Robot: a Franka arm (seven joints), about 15 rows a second.
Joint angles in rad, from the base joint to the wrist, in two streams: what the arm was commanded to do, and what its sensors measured. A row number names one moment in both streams.
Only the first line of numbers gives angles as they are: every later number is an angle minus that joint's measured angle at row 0.
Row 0, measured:
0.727, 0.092, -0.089, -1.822, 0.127, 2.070, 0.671
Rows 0 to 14, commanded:
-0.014, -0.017, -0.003, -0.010, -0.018, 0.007, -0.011
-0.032, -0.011, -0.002, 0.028, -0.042, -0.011, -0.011
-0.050, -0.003, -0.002, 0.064, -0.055, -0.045, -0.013
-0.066, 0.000, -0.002, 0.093, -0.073, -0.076, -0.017
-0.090, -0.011, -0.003, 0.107, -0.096, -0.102, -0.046
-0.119, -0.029, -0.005, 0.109, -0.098, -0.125, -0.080
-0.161, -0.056, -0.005, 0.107, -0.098, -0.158, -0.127
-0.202, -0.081, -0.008, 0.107, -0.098, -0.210, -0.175
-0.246, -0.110, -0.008, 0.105, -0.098, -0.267, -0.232
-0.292, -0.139, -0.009, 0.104, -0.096, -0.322, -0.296
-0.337, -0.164, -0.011, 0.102, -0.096, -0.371, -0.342
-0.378, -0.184, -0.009, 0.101, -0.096, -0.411, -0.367
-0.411, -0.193, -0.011, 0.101, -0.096, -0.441, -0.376
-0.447, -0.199, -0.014, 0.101, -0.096, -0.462, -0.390
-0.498, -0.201, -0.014, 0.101, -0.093, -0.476, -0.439
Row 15, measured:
-0.428, -0.189, -0.024, 0.119, -0.088, -0.457, -0.381
